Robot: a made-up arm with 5 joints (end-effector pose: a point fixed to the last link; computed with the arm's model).
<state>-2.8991 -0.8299 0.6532 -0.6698 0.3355</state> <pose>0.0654 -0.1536 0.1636 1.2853 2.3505 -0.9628</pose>
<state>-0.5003 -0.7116 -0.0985 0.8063 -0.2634</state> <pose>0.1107 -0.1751 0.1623 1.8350 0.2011 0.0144</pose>
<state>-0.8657 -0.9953 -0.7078 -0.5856 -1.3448</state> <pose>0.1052 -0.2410 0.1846 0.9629 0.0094 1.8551</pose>
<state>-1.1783 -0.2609 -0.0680 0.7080 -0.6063</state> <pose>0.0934 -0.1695 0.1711 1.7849 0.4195 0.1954</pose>
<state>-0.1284 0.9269 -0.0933 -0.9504 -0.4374</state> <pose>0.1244 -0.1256 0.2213 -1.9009 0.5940 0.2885</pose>
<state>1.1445 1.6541 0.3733 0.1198 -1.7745</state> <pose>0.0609 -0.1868 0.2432 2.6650 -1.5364 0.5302</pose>
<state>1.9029 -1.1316 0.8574 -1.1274 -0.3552</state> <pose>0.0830 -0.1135 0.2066 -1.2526 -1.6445 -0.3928</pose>
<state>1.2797 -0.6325 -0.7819 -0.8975 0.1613</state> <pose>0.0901 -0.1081 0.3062 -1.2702 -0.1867 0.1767</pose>
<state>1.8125 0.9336 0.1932 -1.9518 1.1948</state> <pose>0.1989 -0.1633 0.1465 1.5427 1.1079 -0.0319</pose>
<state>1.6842 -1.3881 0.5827 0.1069 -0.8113</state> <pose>0.1193 -0.1525 0.2159 -0.5467 -1.1989 0.9990</pose>
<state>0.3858 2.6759 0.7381 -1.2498 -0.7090</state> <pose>0.1228 -0.2143 0.2188 1.7454 0.1068 0.3708</pose>
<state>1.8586 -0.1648 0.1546 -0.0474 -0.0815</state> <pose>0.0706 -0.1357 0.2483 -1.4030 -1.2518 0.1945</pose>
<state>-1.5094 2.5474 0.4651 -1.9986 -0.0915</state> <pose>0.0574 -0.1422 0.1187 -2.7838 -1.2940 0.6393</pose>
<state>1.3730 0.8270 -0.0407 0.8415 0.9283</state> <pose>0.0589 -0.1825 0.3050 -0.2916 -1.4008 -0.3865</pose>
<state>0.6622 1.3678 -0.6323 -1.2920 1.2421</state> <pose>0.1796 -0.0561 0.1758 -2.5481 -0.9576 -0.3283</pose>
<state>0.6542 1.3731 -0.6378 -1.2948 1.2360</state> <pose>0.1803 -0.0567 0.1754 -2.5544 -0.9374 -0.3263</pose>
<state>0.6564 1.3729 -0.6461 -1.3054 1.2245</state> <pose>0.1815 -0.0576 0.1746 -2.5725 -0.9105 -0.3268</pose>
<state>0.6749 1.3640 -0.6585 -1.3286 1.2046</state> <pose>0.1832 -0.0593 0.1729 -2.6092 -0.8730 -0.3312</pose>
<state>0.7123 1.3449 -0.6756 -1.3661 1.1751</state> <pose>0.1856 -0.0618 0.1705 -2.6662 -0.8222 -0.3412</pose>
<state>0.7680 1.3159 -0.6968 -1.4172 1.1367</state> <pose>0.1884 -0.0653 0.1676 -2.7411 -0.7577 -0.3577</pose>
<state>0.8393 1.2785 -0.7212 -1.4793 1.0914</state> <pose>0.1913 -0.0697 0.1644 -2.8288 -0.6807 -0.3819</pose>
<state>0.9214 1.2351 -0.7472 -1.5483 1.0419</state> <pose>0.1940 -0.0747 0.1614 -2.9220 -0.5941 -0.4135</pose>
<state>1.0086 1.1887 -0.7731 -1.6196 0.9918</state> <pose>0.1962 -0.0799 0.1589 -3.0138 -0.5031 -0.4510</pose>
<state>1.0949 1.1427 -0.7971 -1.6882 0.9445</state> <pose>0.1978 -0.0850 0.1568 3.0539 0.4083 0.4852</pose>
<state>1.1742 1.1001 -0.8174 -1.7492 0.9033</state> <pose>0.1988 -0.0896 0.1553 2.9930 0.3166 0.5035</pose>
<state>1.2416 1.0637 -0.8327 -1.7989 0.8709</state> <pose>0.1993 -0.0933 0.1543 2.9396 0.2491 0.5197</pose>
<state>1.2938 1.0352 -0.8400 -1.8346 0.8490</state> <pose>0.1994 -0.0959 0.1535 2.8967 0.2101 0.5319</pose>
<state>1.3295 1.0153 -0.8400 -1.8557 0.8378</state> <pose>0.1993 -0.0973 0.1530 2.8666 0.1975 0.5397</pose>
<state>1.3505 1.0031 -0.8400 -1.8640 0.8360</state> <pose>0.1992 -0.0976 0.1529 2.8522 0.2001 0.5451</pose>
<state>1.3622 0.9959 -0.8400 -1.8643 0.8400</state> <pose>0.1992 -0.0972 0.1530 2.8477 0.2119 0.5488</pose>
